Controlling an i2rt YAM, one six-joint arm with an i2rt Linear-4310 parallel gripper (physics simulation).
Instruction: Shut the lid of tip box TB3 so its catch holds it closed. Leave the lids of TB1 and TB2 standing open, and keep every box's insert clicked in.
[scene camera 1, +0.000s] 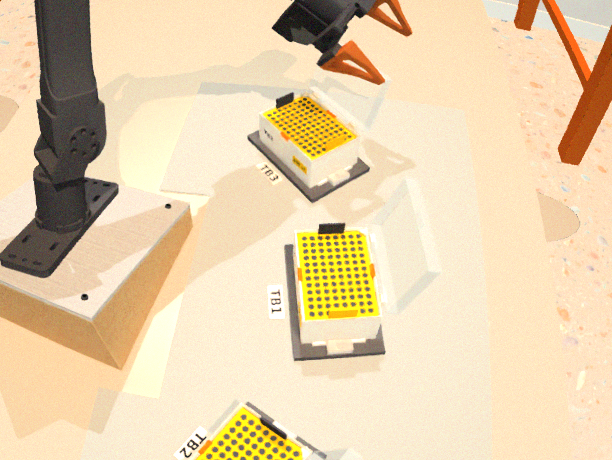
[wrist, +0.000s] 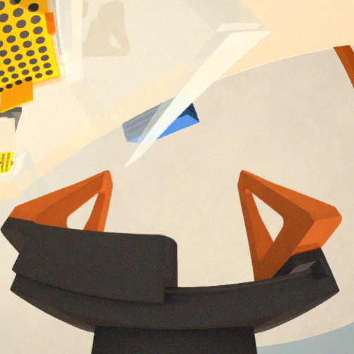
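Pixels of known places: gripper, fingertip midpoint: (scene camera 1: 396, 58); arm's base, link origin: (scene camera 1: 63, 224).
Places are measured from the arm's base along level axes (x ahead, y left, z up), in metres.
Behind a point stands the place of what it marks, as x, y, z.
Observation:
Tip box TB3 (scene camera 1: 330, 162) @[0.292, 0.207, -0.043] (wrist: 26, 50) stands on a dark base at the back, its yellow insert seated level. Its clear lid (scene camera 1: 377, 105) @[0.342, 0.264, 0.023] (wrist: 200, 80) stands open on the right side. My gripper (scene camera 1: 397, 57) @[0.358, 0.301, 0.082] (wrist: 174, 177) is open and empty, beyond the lid; one fingertip is near the lid's upper edge in the scene view, contact unclear. Tip box TB1 (scene camera 1: 340, 327) @[0.342, -0.036, -0.040] has a level yellow insert and its clear lid (scene camera 1: 407, 245) @[0.397, 0.043, 0.020] standing open. Tip box TB2 (scene camera 1: 250, 435) @[0.277, -0.181, -0.025] is cut off at the bottom; part of its lid (scene camera 1: 347, 455) @[0.366, -0.206, 0.064] shows beside it.
The arm's wooden pedestal (scene camera 1: 145, 280) @[0.118, -0.031, -0.032] stands at the left. Orange frame legs (scene camera 1: 582, 130) stand at the right. A blue block (wrist: 182, 125) shows beyond the lid in the wrist view. A pale mat (scene camera 1: 440, 350) @[0.465, -0.023, -0.082] lies under the boxes.

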